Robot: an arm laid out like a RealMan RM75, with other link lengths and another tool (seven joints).
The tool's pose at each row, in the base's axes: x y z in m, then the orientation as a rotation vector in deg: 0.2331, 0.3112, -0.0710, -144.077, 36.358, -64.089; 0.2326, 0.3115, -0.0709, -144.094, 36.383, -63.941; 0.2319, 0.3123, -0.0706, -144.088, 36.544, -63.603; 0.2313, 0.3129, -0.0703, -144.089, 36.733, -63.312; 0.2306, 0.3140, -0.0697, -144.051, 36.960, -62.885; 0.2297, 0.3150, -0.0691, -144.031, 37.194, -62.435; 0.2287, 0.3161, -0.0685, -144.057, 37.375, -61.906; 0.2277, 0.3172, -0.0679, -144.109, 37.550, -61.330; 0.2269, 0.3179, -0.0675, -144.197, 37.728, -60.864; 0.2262, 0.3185, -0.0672, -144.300, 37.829, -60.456; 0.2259, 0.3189, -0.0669, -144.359, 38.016, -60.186; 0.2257, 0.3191, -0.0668, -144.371, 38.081, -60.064; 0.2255, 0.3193, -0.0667, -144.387, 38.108, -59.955
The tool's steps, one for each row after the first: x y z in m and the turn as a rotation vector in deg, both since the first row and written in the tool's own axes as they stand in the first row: -0.0004, -0.0002, -0.0004, -0.002, -0.100, 0.042; -0.0010, -0.0008, -0.0011, -0.017, -0.309, 0.216; -0.0015, -0.0013, -0.0016, -0.058, -0.482, 0.389; -0.0021, -0.0023, -0.0024, -0.064, -0.740, 0.635; -0.0028, -0.0032, -0.0034, -0.087, -1.014, 0.881; -0.0036, -0.0041, -0.0044, -0.112, -1.355, 1.096; -0.0044, -0.0051, -0.0055, -0.150, -1.733, 1.308; -0.0050, -0.0056, -0.0063, -0.237, -2.037, 1.476; -0.0055, -0.0061, -0.0069, -0.310, -2.314, 1.581; -0.0057, -0.0065, -0.0073, -0.407, -2.477, 1.718; -0.0059, -0.0067, -0.0075, -0.430, -2.552, 1.777; -0.0060, -0.0068, -0.0077, -0.440, -2.625, 1.811
